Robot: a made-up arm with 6 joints. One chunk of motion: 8 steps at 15 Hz.
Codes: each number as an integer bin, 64 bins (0 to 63) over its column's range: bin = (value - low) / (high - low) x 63, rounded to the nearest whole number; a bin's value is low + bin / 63 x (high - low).
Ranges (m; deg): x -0.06..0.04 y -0.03..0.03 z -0.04..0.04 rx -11..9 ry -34..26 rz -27..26
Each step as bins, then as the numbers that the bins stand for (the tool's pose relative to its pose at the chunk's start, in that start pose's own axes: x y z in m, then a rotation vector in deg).
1 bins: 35 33 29 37 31 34
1 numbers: -0.0044 0.0014 -0.0032 0.75 -4.48 1.60
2 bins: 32 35 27 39 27 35
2 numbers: -0.0092 0.0033 -0.0057 1.38 -8.29 2.44
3 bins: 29 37 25 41 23 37
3 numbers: -0.0140 0.0052 -0.0083 2.02 -12.10 4.13
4 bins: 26 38 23 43 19 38
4 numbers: -0.0187 0.0062 -0.0108 2.65 -15.90 4.97
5 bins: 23 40 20 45 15 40
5 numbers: -0.0235 0.0081 -0.0146 3.29 -19.71 6.65
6 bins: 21 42 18 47 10 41
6 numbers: -0.0267 0.0100 -0.0171 3.92 -24.48 7.49
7 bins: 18 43 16 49 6 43
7 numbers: -0.0314 0.0110 -0.0197 4.56 -28.29 9.17
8 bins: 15 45 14 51 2 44
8 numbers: -0.0362 0.0129 -0.0222 5.19 -32.10 10.02
